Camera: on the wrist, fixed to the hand. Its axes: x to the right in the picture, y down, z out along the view.
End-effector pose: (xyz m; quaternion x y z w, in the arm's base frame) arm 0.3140 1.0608 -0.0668 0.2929 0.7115 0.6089 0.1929
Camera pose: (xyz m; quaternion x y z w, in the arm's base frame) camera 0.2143 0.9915 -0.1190 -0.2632 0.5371 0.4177 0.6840
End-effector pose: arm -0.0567 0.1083 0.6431 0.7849 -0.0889 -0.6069 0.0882
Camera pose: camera 0.0543 0.1781 0.6266 -0.5226 -0.5981 0.5780 0.1872
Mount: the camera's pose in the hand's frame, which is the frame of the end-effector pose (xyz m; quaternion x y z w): 0.0257 -0.0753 -0.1055 -0.2213 -0.1004 -0.6805 0.6913
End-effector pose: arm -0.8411 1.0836 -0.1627 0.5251 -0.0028 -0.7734 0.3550
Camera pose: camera -0.8014 1.1646 -0.2592 -0.2087 -0.4909 0.8296 0.1650
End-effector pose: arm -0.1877 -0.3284 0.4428 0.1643 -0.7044 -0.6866 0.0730
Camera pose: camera -0.1672 -0.4367 0.3699 -0.5078 0.2305 0.6967 0.4511
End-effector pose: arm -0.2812 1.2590 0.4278 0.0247 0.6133 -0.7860 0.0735
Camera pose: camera -0.3230 1.3767 0.4708 0.4955 -0.6074 0.4601 0.4170
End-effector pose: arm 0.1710 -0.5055 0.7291 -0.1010 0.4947 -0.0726 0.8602
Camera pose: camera 0.0906 -0.5950 0.6744 -0.6041 0.2029 -0.5159 0.5725
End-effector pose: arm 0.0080 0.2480 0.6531 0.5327 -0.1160 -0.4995 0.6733
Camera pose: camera 0.0515 0.2960 0.5379 0.2480 0.3252 -0.8826 0.2318
